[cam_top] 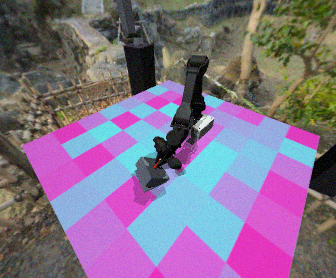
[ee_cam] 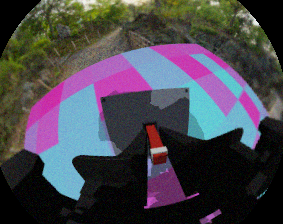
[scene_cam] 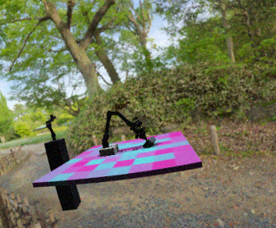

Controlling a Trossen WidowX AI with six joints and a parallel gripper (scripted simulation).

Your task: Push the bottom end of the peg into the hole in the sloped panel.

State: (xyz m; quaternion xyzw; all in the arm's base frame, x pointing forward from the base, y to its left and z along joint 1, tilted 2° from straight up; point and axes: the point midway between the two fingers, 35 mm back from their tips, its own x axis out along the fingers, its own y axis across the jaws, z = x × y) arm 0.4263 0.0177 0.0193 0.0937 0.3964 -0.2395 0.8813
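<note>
The red peg is 2 cm behind my gripper tip, 1 cm to the left of it and 1 cm above it. Also, from my gripper tip: dark grey sloped panel: 4 cm below, 2 cm ahead, 1 cm to the right.
</note>
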